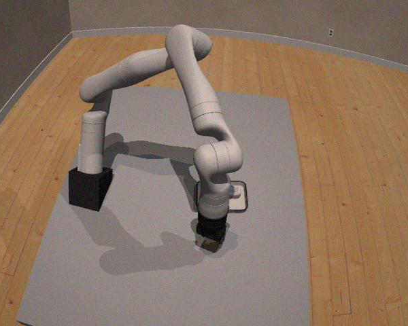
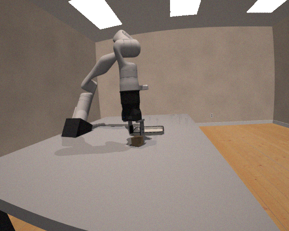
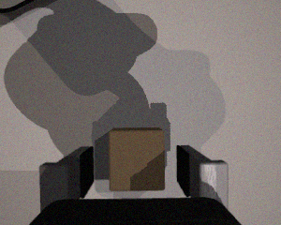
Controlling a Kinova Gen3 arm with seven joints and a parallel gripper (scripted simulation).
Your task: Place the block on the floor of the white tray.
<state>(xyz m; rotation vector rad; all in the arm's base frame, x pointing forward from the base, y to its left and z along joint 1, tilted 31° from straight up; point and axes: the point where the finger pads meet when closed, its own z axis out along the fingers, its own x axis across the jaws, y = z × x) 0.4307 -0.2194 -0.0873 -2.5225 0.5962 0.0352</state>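
My gripper is now 5 cm above the block. Round my hand: white tray (20 cm to the left, 5 cm below, 3 cm ahead).
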